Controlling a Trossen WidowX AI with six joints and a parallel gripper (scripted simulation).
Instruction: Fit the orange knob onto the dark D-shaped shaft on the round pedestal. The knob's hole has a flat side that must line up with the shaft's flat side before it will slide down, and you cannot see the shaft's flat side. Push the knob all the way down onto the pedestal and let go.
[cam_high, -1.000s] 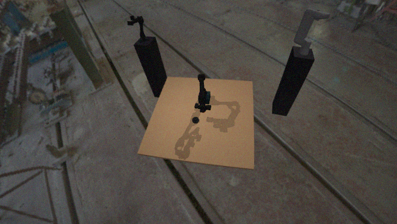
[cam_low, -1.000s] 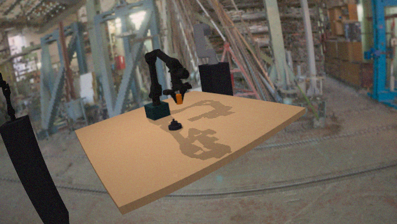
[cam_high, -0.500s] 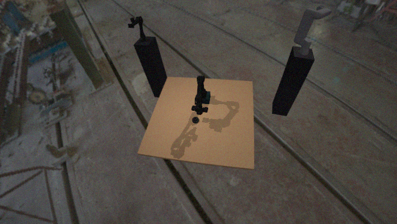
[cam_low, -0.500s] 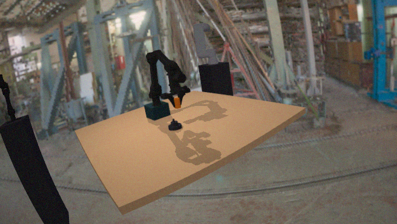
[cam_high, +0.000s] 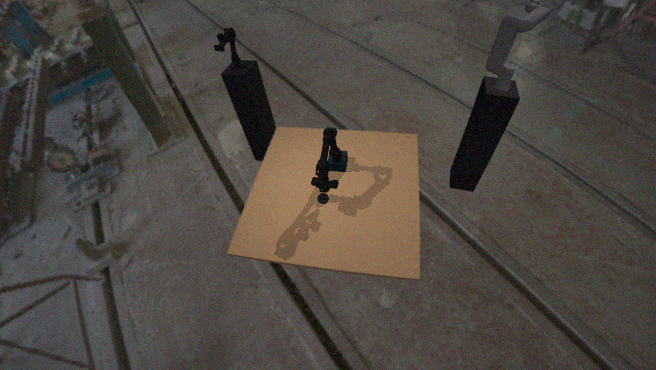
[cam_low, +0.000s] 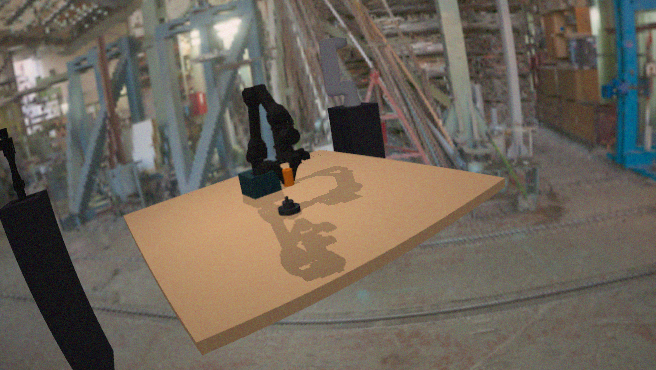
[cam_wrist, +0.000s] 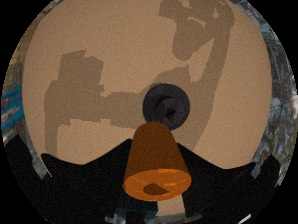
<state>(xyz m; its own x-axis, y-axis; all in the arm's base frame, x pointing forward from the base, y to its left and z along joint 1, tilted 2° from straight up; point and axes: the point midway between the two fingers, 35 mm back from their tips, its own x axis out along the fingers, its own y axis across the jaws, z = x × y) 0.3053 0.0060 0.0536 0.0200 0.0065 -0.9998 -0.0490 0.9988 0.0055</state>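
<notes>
My gripper tip is now 2 cm short of the pedestal, 3 cm to the left of it and 7 cm above it. Round my gripper tip: orange knob 2 cm above.
</notes>
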